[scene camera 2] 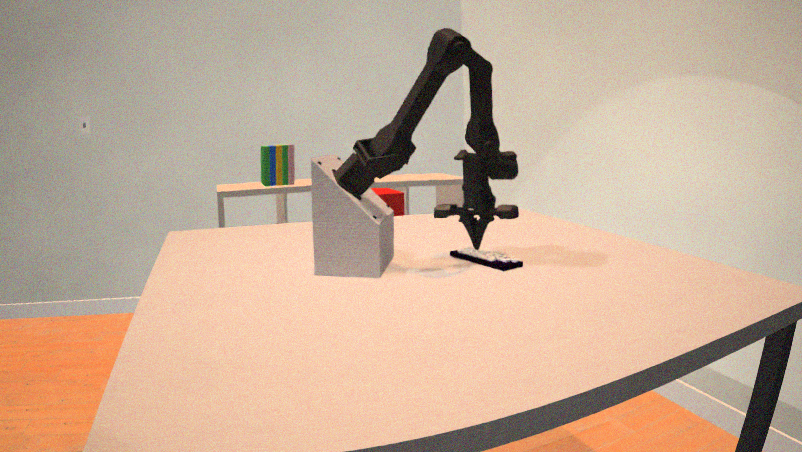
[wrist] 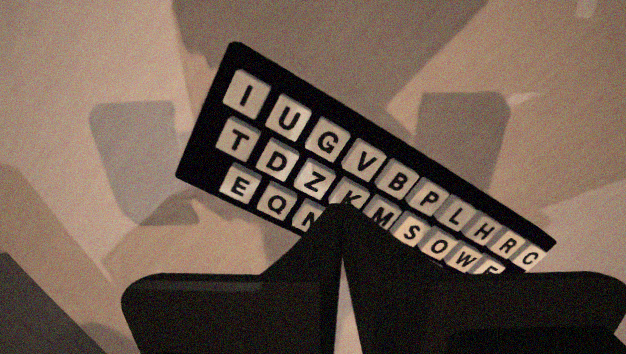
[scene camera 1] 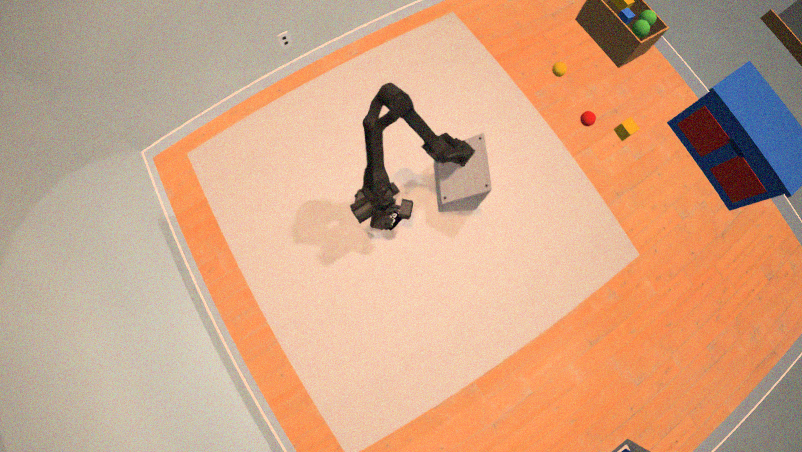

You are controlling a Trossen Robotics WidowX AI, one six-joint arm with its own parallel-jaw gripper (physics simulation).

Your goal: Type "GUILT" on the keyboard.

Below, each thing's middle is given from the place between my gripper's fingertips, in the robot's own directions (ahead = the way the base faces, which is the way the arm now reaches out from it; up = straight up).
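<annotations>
There is the black keyboard [wrist: 267,141], and my hand is 2 cm above it and 2 cm to the left of it.
</annotations>
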